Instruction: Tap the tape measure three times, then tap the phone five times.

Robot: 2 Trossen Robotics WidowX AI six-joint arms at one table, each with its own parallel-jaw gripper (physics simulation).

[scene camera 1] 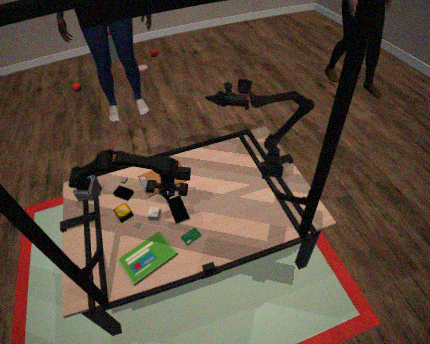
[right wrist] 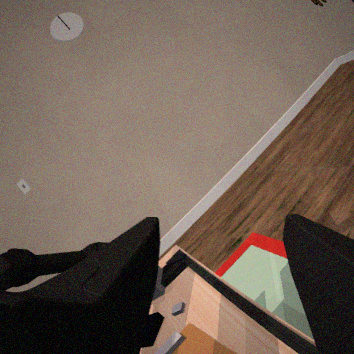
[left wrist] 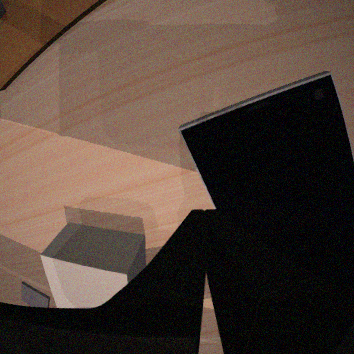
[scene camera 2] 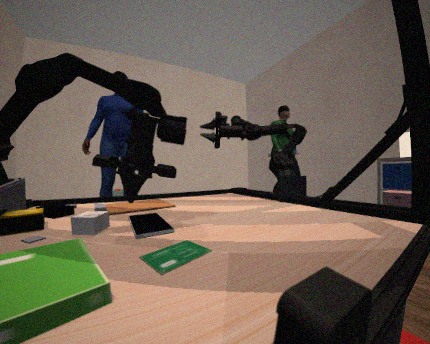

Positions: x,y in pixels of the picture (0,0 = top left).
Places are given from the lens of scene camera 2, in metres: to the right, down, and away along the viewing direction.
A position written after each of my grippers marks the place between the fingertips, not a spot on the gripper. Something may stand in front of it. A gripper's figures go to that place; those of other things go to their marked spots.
my left gripper (scene camera 2: 130,202): -0.20, 0.07, 0.39
black phone (scene camera 2: 145,225): -0.14, 0.11, 0.33
brown board (scene camera 2: 118,208): -0.30, 0.11, 0.50
white-grey block (scene camera 2: 91,222): -0.23, 0.09, 0.29
The marked spots on the black phone and the brown board are 0.23 m apart.
